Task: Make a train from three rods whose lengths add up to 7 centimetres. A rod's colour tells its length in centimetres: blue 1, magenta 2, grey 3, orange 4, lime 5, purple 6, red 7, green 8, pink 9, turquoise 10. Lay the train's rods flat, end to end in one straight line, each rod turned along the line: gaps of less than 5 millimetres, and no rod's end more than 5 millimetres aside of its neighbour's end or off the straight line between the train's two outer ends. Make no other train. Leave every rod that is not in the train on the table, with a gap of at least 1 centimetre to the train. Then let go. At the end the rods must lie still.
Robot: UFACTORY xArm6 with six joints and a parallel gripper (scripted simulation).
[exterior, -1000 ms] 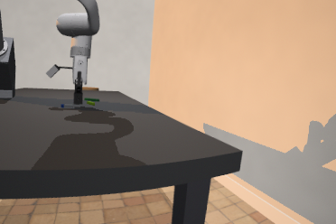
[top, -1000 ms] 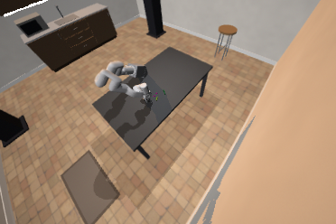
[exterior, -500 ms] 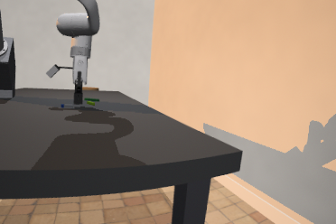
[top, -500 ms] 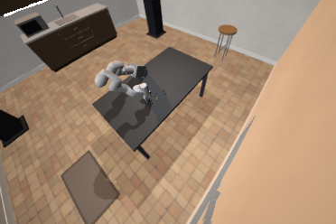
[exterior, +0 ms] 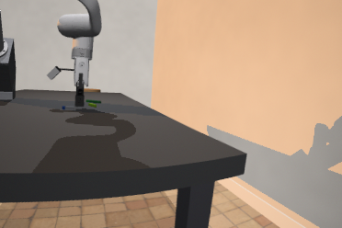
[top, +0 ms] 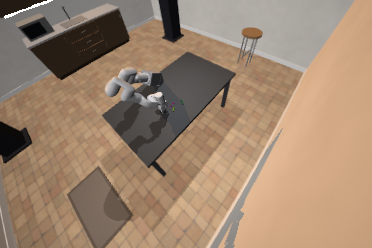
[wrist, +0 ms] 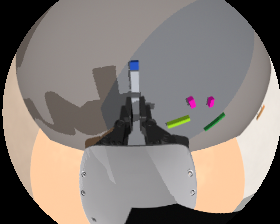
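Now: the blue rod 60 mm behind my hand and 30 mm below it. Also, from my hand: pale grey piece (20 mm below); then lime rod (90 mm to the left, 50 mm ahead, 30 mm below); then magenta rod (100 mm to the left, 30 mm below).
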